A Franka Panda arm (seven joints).
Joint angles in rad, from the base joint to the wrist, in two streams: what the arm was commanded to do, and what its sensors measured. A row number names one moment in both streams.
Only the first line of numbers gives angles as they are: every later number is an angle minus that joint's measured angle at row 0.
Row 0, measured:
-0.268 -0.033 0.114 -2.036 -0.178 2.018 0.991
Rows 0 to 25, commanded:
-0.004 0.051 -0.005 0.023 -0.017 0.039 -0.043
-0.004 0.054 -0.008 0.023 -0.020 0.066 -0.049
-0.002 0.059 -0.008 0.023 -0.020 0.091 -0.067
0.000 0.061 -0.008 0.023 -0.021 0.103 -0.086
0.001 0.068 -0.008 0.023 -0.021 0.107 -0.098
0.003 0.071 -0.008 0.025 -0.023 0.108 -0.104
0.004 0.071 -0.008 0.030 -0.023 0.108 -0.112
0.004 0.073 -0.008 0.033 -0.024 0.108 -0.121
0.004 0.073 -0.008 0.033 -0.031 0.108 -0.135
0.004 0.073 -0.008 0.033 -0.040 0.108 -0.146
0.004 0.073 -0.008 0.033 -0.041 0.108 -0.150
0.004 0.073 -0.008 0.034 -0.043 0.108 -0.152
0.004 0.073 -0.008 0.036 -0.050 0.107 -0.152
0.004 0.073 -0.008 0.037 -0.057 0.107 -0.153
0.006 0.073 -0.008 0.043 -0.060 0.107 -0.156
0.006 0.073 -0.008 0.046 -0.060 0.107 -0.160
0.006 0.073 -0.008 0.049 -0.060 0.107 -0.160
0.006 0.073 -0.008 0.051 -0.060 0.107 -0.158
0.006 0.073 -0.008 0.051 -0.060 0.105 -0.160
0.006 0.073 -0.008 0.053 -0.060 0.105 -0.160
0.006 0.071 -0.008 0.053 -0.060 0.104 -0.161
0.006 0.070 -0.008 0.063 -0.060 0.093 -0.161
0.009 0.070 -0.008 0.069 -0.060 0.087 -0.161
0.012 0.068 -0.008 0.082 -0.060 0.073 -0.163
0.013 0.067 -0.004 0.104 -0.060 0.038 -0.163
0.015 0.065 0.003 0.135 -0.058 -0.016 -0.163
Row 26, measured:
0.004 0.064 -0.005 0.059 -0.038 0.088 -0.149
